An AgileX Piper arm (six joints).
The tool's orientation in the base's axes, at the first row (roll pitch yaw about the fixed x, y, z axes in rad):
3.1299, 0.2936, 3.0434
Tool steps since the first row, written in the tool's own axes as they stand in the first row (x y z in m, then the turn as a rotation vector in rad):
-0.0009, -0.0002, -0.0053, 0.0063, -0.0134, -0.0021
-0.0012, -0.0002, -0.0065, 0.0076, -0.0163, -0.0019
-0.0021, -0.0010, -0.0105, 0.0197, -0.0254, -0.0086
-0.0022, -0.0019, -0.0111, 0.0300, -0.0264, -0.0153
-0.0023, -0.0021, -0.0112, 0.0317, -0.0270, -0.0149
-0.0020, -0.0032, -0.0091, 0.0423, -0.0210, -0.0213
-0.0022, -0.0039, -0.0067, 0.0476, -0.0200, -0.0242
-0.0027, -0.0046, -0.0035, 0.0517, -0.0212, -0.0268
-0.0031, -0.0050, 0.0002, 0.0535, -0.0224, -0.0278
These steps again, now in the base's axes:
-0.0007, -0.0002, 0.0053, -0.0079, -0.0127, 0.0000
-0.0008, -0.0002, 0.0066, -0.0093, -0.0155, -0.0006
-0.0011, -0.0010, 0.0106, -0.0237, -0.0233, 0.0022
-0.0013, -0.0019, 0.0112, -0.0355, -0.0232, 0.0057
-0.0012, -0.0021, 0.0114, -0.0371, -0.0237, 0.0048
-0.0010, -0.0032, 0.0093, -0.0484, -0.0166, 0.0079
-0.0002, -0.0040, 0.0070, -0.0542, -0.0150, 0.0092
0.0011, -0.0048, 0.0041, -0.0590, -0.0158, 0.0105
0.0025, -0.0053, 0.0006, -0.0611, -0.0168, 0.0109

